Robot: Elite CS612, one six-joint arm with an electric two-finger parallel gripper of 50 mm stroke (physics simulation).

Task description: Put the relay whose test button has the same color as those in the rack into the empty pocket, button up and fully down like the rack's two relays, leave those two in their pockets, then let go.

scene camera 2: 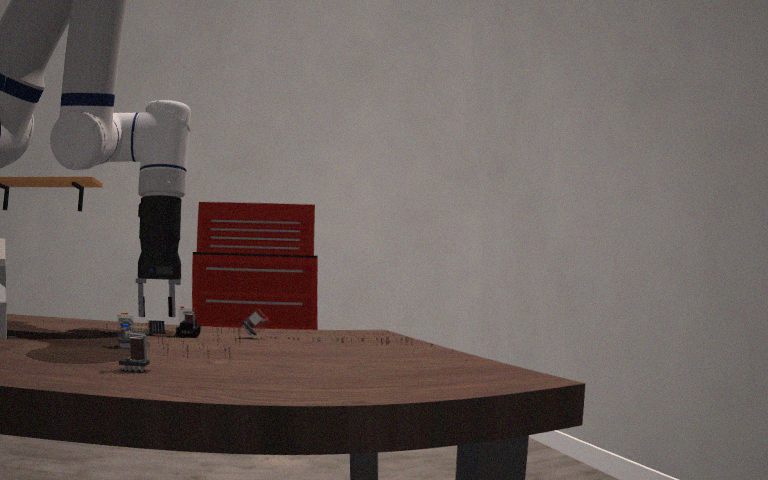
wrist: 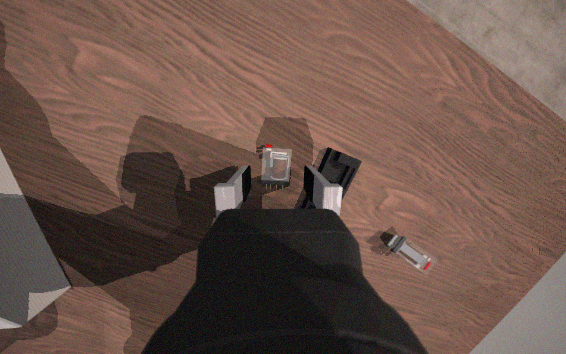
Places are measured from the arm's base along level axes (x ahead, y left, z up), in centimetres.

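Pixels of known places: gripper, between the fingertips: (scene camera 2: 157, 316) (wrist: 277, 176).
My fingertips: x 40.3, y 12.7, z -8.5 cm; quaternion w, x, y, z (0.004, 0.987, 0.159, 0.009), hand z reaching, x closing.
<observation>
Behind a point stands the place of what it marks.
My gripper (scene camera 2: 156, 308) @[x 40.3, y 12.7, z -8.5 cm] (wrist: 277, 176) @[x 40.3, y 12.7, z -8.5 cm] is open and empty, pointing down above the table. A red-button relay (wrist: 276, 166) @[x 40.0, y 13.5, z -9.1 cm] lies on its side just ahead of the fingertips; in the scene view a relay (scene camera 2: 156, 327) @[x 40.3, y 11.7, z -10.3 cm] lies below them with its underside showing. The black rack (scene camera 2: 188, 331) (wrist: 341, 167) @[x 46.9, y 15.4, z -10.9 cm] stands beside it, partly hidden by the right finger in the wrist view. A red-button relay (scene camera 2: 189, 318) @[x 46.5, y 7.3, z -8.2 cm] stands in the rack in the scene view. Another red-button relay (scene camera 2: 256, 320) @[x 58.0, y 7.7, z -8.2 cm] (wrist: 412, 254) @[x 57.0, y 9.3, z -7.6 cm] is tilted outside the rack and looks raised off the table.
A relay with an orange button (scene camera 2: 124, 321) @[x 38.3, y -12.0, z -7.8 cm] and a brown-windowed relay (scene camera 2: 137, 348) @[x 42.6, y -30.0, z -8.9 cm] stand upright nearer the scene camera; the latter's button is unclear. A grey block-like object (wrist: 27, 245) @[x 17.2, y -3.3, z -9.6 cm] is at the left of the wrist view. A red tool cabinet (scene camera 2: 254, 288) stands behind the table.
</observation>
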